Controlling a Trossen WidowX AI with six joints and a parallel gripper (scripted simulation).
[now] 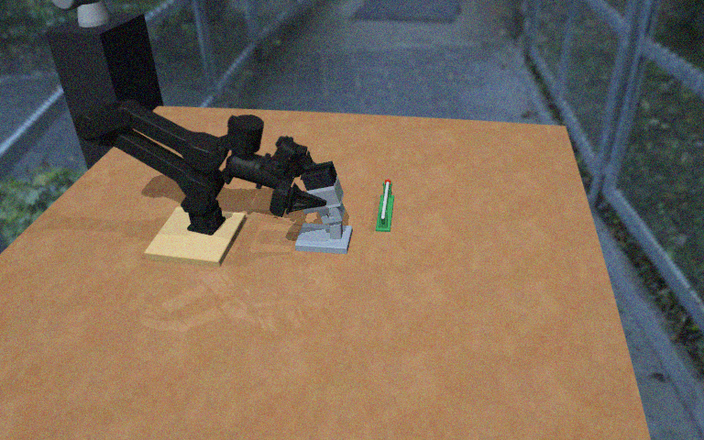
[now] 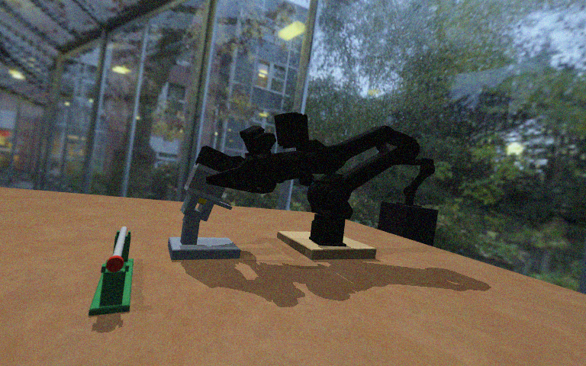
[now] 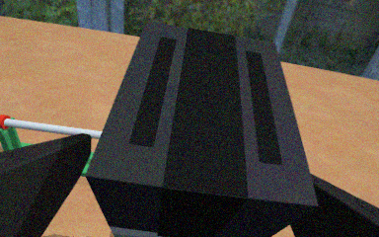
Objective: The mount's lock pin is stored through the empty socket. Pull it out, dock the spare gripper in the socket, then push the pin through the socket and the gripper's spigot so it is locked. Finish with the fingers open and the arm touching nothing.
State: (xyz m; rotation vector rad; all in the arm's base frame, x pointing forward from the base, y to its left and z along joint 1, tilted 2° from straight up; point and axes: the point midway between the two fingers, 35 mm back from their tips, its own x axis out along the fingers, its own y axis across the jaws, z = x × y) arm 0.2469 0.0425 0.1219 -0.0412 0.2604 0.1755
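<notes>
My gripper tip is now 10 mm past the spare gripper. The rest, counted from my gripper tip: socket 10 mm behind, 80 mm below; green cradle 80 mm ahead, 130 mm to the left, 100 mm below.
</notes>
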